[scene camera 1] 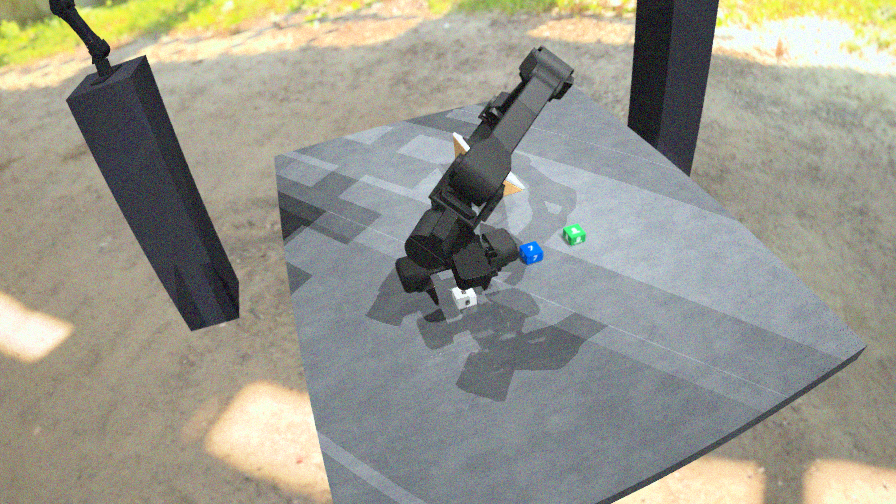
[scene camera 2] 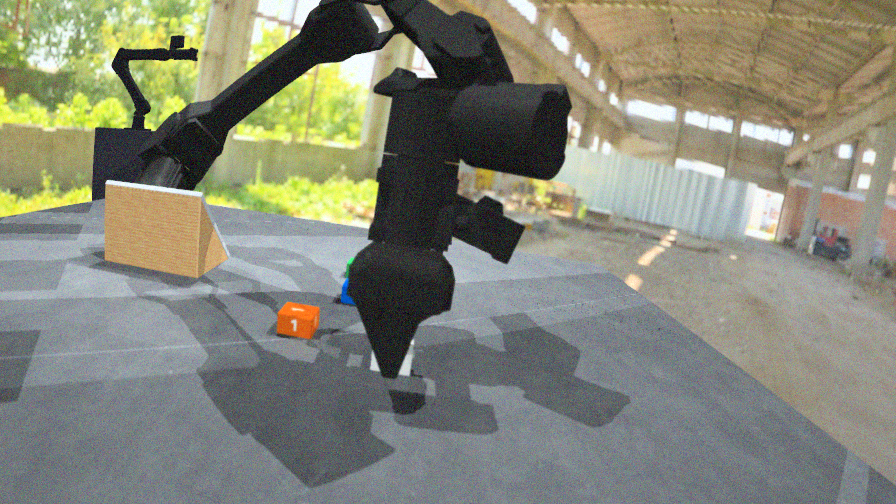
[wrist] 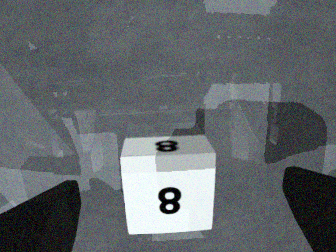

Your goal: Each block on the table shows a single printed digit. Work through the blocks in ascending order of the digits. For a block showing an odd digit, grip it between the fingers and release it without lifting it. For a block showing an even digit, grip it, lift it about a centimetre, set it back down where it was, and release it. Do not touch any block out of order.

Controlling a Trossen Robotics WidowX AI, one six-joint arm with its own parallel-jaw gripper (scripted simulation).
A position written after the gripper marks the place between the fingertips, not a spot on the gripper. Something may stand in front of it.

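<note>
The gripper (scene camera 2: 392,354) is open and holds nothing; it can also be seen in scene camera 1 (scene camera 1: 460,296) and in the wrist view (wrist: 185,187). The scene also has a white block marked 8 (wrist: 169,182) and an orange block marked 1 (scene camera 2: 299,320). Scene camera 1 does not show the orange block marked 1, hidden by the gripper, and in the wrist view the orange block marked 1 is out of frame.
</note>
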